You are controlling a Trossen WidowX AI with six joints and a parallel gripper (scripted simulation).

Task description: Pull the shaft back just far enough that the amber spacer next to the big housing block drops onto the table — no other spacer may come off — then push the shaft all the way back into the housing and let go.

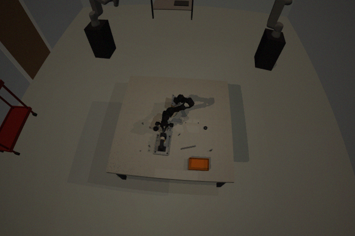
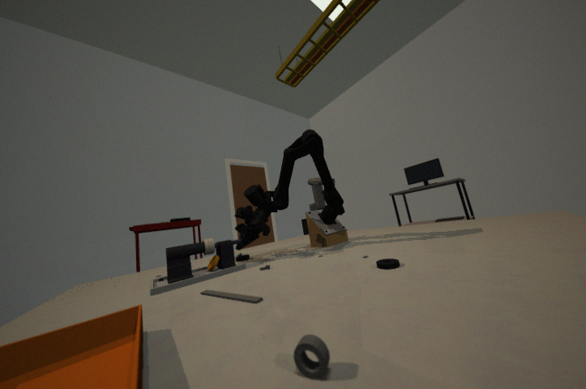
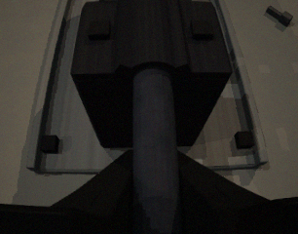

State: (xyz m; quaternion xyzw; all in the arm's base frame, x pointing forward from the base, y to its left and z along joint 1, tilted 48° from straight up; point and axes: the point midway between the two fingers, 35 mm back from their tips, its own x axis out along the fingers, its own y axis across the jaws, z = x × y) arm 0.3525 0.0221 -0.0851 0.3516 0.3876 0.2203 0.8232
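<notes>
Right now the shaft is 40 mm ahead of my gripper tip and 30 mm above it. Round my gripper tip: amber spacer (80 mm ahead, 10 mm to the left, 20 mm below); then pale spacer (90 mm ahead, 10 mm to the left, 30 mm above); then white spacer (100 mm ahead, 10 mm to the left, 30 mm above).
</notes>
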